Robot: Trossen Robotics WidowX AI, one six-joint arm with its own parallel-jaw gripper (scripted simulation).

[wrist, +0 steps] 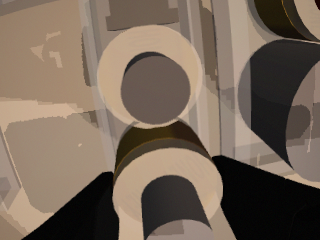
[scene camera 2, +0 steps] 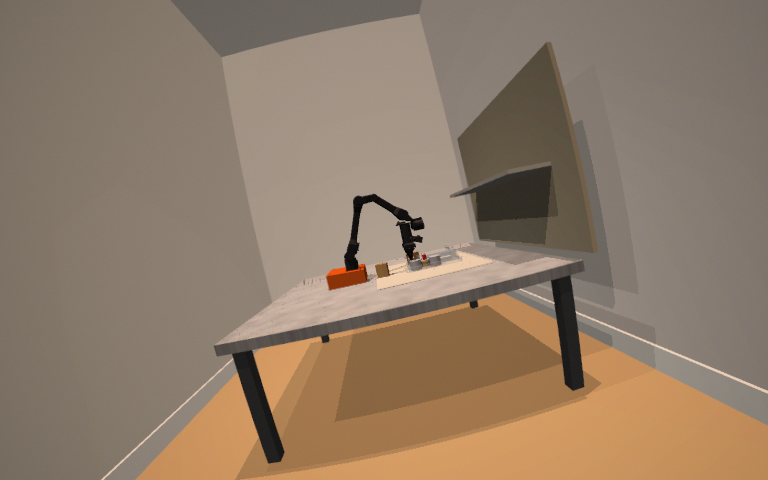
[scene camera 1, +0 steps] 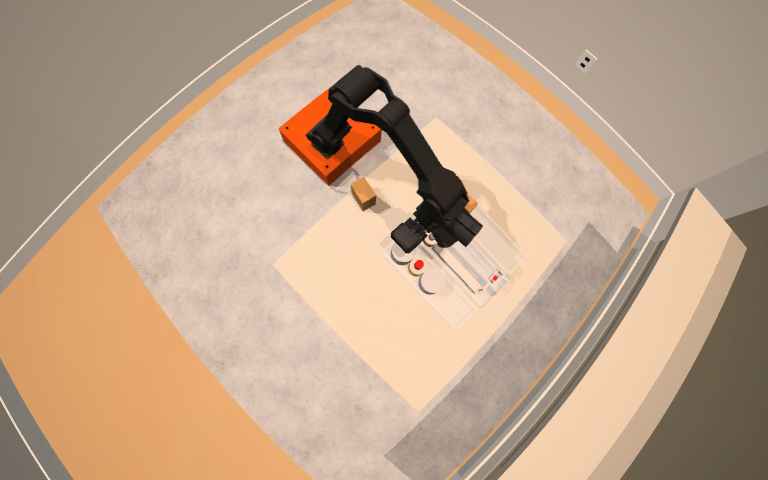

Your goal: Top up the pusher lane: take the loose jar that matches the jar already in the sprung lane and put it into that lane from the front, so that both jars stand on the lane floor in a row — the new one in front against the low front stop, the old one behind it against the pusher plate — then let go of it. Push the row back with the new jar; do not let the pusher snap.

Labels:
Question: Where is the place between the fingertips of my gripper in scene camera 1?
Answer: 422, 226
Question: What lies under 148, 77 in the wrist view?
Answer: A matching jar.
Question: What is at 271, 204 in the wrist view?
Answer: My gripper.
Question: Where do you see a clear pusher lane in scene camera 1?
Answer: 472, 258

